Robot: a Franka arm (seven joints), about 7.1 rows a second.
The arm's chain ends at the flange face. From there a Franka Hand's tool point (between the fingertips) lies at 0.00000 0.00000 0.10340 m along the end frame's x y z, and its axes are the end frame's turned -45 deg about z.
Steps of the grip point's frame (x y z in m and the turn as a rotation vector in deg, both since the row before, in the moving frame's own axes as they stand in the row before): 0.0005, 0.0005, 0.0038, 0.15, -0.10, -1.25; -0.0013, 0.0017, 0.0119, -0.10, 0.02, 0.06; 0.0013, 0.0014, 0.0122, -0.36, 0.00, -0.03; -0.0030, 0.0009, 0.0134, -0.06, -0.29, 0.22; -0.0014, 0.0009, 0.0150, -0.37, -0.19, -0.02; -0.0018, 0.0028, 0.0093, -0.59, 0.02, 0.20; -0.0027, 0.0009, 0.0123, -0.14, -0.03, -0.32
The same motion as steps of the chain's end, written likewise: 0.0010, 0.0001, 0.0038, 0.04, -0.18, -1.25; 0.0001, 0.0020, 0.0119, -0.06, 0.08, 0.06; 0.0014, -0.0004, 0.0122, -0.25, 0.25, -0.03; -0.0012, 0.0023, 0.0134, -0.25, -0.16, 0.22; -0.0006, 0.0009, 0.0150, -0.40, 0.13, -0.02; -0.0001, 0.0025, 0.0093, -0.40, 0.43, 0.20; -0.0014, 0.0023, 0.0123, -0.12, 0.08, -0.32
